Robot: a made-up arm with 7 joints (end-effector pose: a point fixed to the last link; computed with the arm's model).
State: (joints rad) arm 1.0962 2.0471 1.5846 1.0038 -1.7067 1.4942 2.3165
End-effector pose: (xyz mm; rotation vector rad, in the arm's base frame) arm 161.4 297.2 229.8 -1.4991 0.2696 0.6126
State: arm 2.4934 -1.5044 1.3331 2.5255 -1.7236 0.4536 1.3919
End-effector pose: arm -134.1 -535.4 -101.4 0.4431 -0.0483 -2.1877
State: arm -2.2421 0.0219 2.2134 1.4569 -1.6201 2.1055 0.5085
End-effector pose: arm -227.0 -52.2 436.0 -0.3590 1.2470 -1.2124
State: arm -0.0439 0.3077 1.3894 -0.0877 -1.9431 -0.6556 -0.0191
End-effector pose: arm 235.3 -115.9 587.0 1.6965 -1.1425 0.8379
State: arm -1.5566 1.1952 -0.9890 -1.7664 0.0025 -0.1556 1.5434
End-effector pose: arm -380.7 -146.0 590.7 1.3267 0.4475 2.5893
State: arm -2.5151 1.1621 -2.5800 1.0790 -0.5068 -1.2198 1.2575
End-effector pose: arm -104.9 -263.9 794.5 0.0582 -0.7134 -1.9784
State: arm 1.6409 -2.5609 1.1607 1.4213 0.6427 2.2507 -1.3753
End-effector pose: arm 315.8 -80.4 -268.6 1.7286 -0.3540 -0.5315
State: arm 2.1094 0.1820 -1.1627 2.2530 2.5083 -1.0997 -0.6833
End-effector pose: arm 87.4 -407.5 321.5 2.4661 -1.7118 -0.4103
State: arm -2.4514 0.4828 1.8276 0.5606 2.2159 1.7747 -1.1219
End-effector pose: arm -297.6 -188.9 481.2 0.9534 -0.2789 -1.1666
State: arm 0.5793 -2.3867 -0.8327 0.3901 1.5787 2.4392 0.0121
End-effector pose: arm 69.1 233.5 -292.6 2.0339 0.7398 -1.6018
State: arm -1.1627 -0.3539 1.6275 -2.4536 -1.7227 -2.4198 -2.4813
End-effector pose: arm -78.6 551.3 271.9 0.3206 0.7957 -2.0858
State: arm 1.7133 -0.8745 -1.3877 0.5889 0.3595 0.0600 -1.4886
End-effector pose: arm 27.3 -552.7 173.1 -0.8077 -2.4981 1.1493
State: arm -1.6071 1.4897 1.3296 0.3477 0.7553 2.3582 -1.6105
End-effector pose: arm -157.3 -383.6 431.2 -0.0402 1.2808 -0.8069
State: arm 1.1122 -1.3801 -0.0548 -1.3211 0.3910 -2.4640 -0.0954
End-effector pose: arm 325.5 -395.9 180.3 -0.4834 1.7563 -1.4696
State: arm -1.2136 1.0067 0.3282 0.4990 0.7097 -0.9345 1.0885
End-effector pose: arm -134.5 17.8 633.2 1.4082 0.0671 0.1678
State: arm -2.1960 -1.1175 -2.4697 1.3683 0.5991 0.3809 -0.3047
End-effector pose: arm -436.5 143.3 268.6 -0.1464 -0.5854 -1.1006
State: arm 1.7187 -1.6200 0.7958 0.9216 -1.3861 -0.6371 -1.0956
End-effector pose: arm 163.2 -479.7 168.4 -0.4993 1.5492 -1.8738
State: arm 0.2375 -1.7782 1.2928 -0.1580 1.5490 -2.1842 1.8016
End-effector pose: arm 320.1 69.5 -107.3 0.2310 1.1340 -0.4118
